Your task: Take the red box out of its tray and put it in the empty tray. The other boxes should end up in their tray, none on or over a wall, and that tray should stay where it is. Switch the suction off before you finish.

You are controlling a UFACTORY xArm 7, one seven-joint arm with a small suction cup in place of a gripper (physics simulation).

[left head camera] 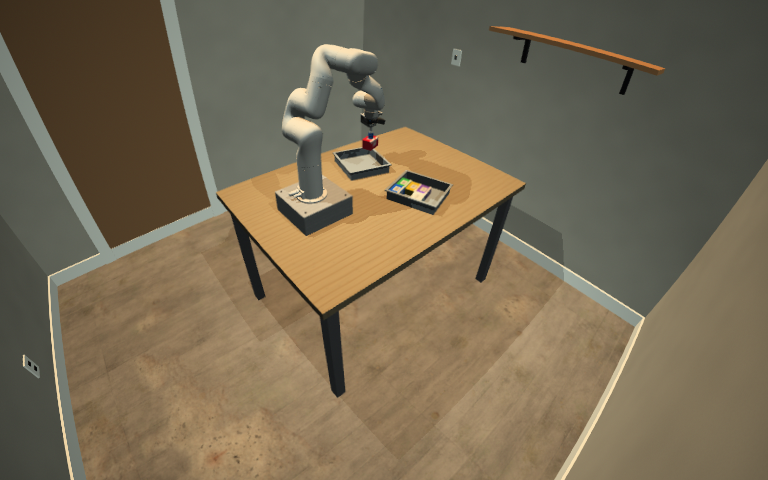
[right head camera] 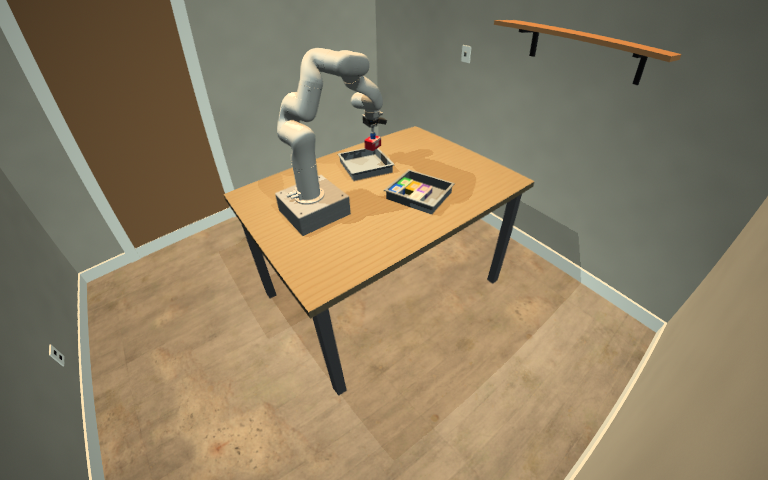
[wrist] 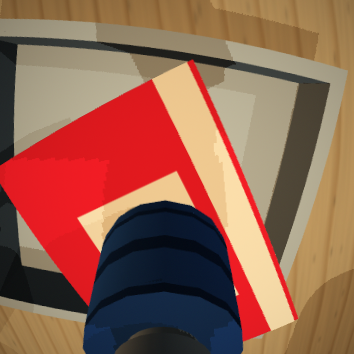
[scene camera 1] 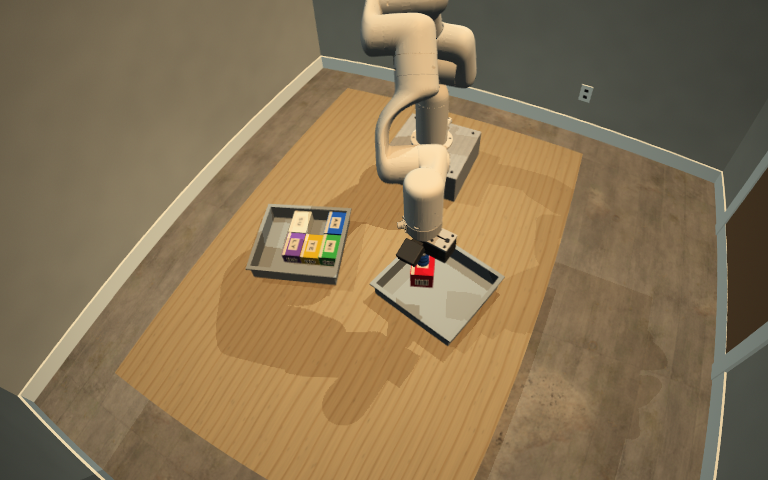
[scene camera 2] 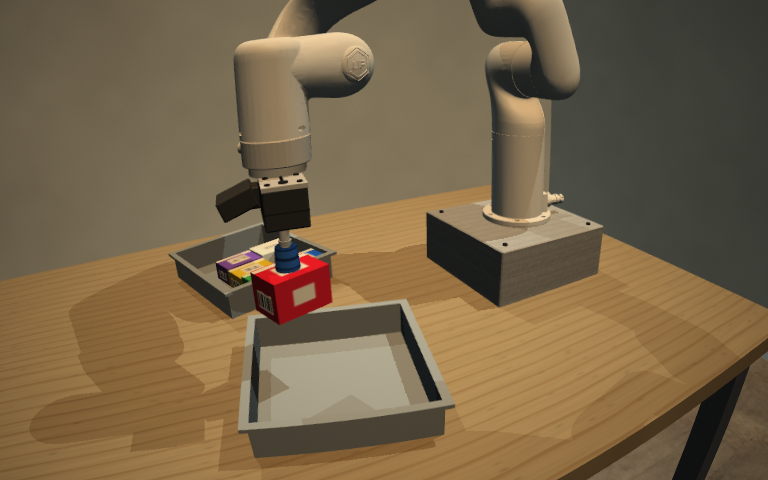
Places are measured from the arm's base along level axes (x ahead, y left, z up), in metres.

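Where they show: end effector, tool point: [left head camera: 370, 140] [right head camera: 373, 140] [wrist: 164, 235] [scene camera 1: 422, 263] [scene camera 2: 289, 276]; arm's base, origin of the base link: [left head camera: 311, 195] [right head camera: 309, 196] [scene camera 1: 431, 140] [scene camera 2: 516, 215].
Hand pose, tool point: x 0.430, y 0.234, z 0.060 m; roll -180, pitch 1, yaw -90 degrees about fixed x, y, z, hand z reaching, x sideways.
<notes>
Things, the pixels of their top centre, and the offset from my tool point. Level surfaces: height alone.
- red box, middle of its top: [wrist: 162, 260] [scene camera 2: 288, 267] [scene camera 1: 423, 260] [left head camera: 370, 138] [right head camera: 372, 138] dz +0.011, dx -0.001, dy +0.000 m
- empty grey tray, middle of its top: [wrist: 133, 209] [scene camera 2: 335, 355] [scene camera 1: 438, 280] [left head camera: 361, 158] [right head camera: 364, 158] dz -0.102, dx -0.040, dy +0.022 m
- white box, middle of its top: [scene camera 2: 271, 246] [scene camera 1: 300, 221] [right head camera: 416, 195] [left head camera: 417, 196] dz -0.114, dx -0.002, dy -0.396 m
- blue box, middle of its top: [scene camera 2: 302, 257] [scene camera 1: 335, 222] [right head camera: 396, 188] [left head camera: 396, 188] dz -0.109, dx -0.050, dy -0.306 m
- purple box, middle of its top: [scene camera 2: 238, 259] [scene camera 1: 293, 244] [right head camera: 424, 188] [left head camera: 423, 189] dz -0.116, dx +0.065, dy -0.361 m
- yellow box, middle of its top: [scene camera 2: 252, 268] [scene camera 1: 311, 245] [right head camera: 414, 186] [left head camera: 413, 186] dz -0.118, dx +0.041, dy -0.316 m
- green box, middle of its top: [scene camera 1: 330, 246] [right head camera: 404, 182] [left head camera: 403, 182] dz -0.113, dx +0.018, dy -0.271 m
- wooden table, its level: dz -0.152 m
The red box [left head camera: 369, 142] [right head camera: 372, 143] [scene camera 1: 421, 276] [scene camera 2: 292, 290] [wrist: 135, 125] hangs upright from my blue suction cup [scene camera 1: 423, 260] [scene camera 2: 287, 258] [wrist: 165, 260], which is on its top face. In scene camera 2 it hangs over the far left part of the empty grey tray [left head camera: 362, 171] [right head camera: 367, 172] [scene camera 1: 470, 326] [scene camera 2: 348, 435] [wrist: 312, 165], turned relative to the walls. The other tray [left head camera: 410, 202] [right head camera: 410, 202] [scene camera 1: 294, 275] [scene camera 2: 203, 291] holds a white box [scene camera 1: 300, 221], a blue box [scene camera 1: 335, 223], a purple box [scene camera 1: 293, 245], a yellow box [scene camera 1: 312, 247] and a green box [scene camera 1: 330, 247], all inside its walls.
The robot's base block [left head camera: 314, 212] [scene camera 1: 467, 164] [scene camera 2: 464, 254] stands on the wooden table [left head camera: 317, 266] [scene camera 2: 566, 350], behind the trays in scene camera 1. A wall rail [left head camera: 577, 48] is high on the wall in the left head view.
</notes>
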